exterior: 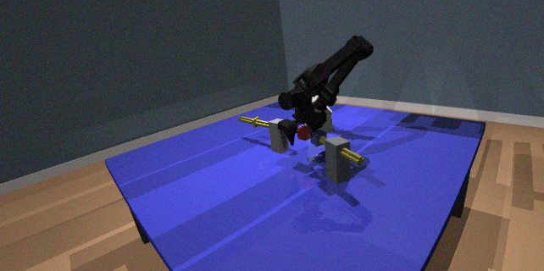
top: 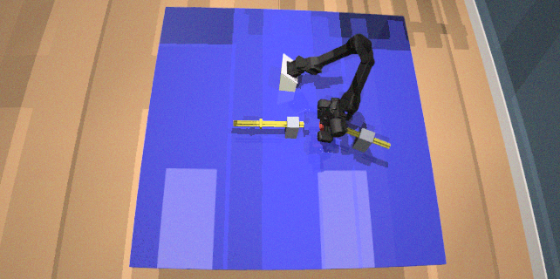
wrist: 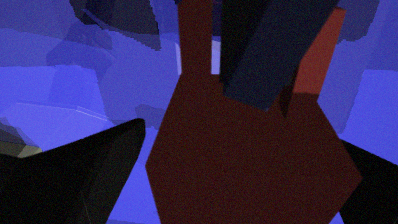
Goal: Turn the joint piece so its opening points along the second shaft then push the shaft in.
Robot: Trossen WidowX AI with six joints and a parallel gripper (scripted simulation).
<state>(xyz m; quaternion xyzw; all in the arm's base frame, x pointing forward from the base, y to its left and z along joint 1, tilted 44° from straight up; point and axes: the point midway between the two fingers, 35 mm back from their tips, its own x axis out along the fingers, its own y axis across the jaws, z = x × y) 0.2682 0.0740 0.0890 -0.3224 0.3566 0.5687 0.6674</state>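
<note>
The red square joint piece lies 4 cm above my gripper tip and 3 cm to the left of it.
</note>
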